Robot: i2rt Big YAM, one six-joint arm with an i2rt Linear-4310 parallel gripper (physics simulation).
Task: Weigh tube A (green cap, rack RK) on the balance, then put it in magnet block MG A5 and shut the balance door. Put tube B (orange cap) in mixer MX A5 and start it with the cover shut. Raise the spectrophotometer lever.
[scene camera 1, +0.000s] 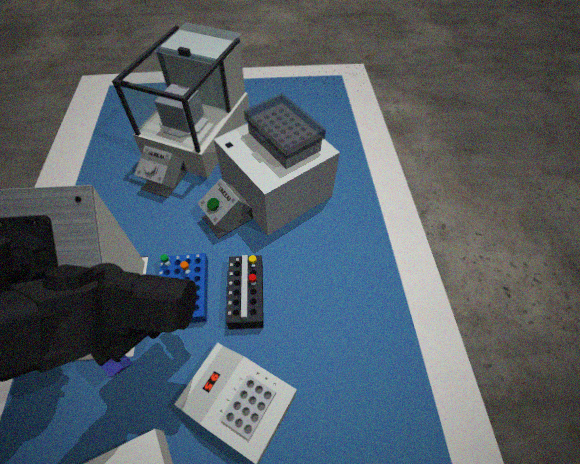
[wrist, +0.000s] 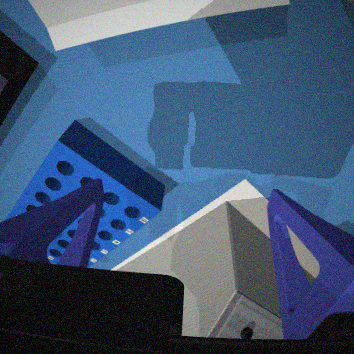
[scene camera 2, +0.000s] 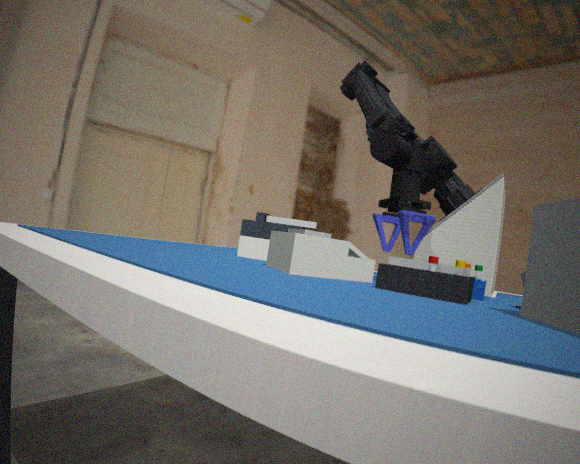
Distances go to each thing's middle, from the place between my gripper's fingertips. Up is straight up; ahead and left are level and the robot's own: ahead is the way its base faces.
Labels:
Now: hand 21 cm short of the mixer (scene camera 1: 279, 190), 35 cm to the right of it and 4 cm below it. From my hand the other things lie so: dark cover (scene camera 1: 289, 129): 23 cm ahead, 36 cm to the left, 12 cm above.

